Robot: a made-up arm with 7 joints.
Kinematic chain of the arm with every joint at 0, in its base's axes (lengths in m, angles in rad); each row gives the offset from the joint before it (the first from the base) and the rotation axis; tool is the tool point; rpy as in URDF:
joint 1: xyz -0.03 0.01 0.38 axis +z
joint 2: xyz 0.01 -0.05 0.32 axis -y
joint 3: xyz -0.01 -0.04 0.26 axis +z
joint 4: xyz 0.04 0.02 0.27 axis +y
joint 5: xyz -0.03 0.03 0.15 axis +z
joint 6: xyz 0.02 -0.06 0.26 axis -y
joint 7: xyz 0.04 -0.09 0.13 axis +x
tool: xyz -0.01 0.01 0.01 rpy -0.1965 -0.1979 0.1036
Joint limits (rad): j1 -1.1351..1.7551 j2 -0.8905..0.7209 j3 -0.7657..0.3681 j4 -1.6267..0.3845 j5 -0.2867..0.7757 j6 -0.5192..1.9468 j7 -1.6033..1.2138
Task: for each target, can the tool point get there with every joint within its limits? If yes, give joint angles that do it. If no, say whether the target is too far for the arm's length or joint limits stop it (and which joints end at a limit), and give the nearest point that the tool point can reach.
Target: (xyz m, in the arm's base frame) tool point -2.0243 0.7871 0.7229
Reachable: no: too far | nearest point -0.8546 0.3313 0.9962 | short by 1.285 m
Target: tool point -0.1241 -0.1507 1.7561
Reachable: yes | joints -0.6027 -0.0638 0.0960 -0.2664 -0.0574 -0.2102 -0.6487
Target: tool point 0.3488 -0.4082 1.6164
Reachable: yes | joints -0.5855 -0.6379 -0.6037 -0.0380 0.1086 0.8213 0.3268
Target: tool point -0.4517 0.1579 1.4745
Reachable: yes | joints -0.6730 -0.0667 -0.0687 -1.0643 -0.0513 0.5057 0.0738
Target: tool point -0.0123 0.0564 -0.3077
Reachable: no: joint limits stop it (at a limit: joint 1, joint 2, joint 4, joint 5) | nearest point -0.2606 0.4674 0.6641 | short by 1.084 m
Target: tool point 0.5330 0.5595 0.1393
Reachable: no: joint limits stop it (at a limit: joint 1, joint 2, joint 3, joint 4, joint 5) | nearest point -0.0814 0.5470 0.7031 | short by 0.834 m
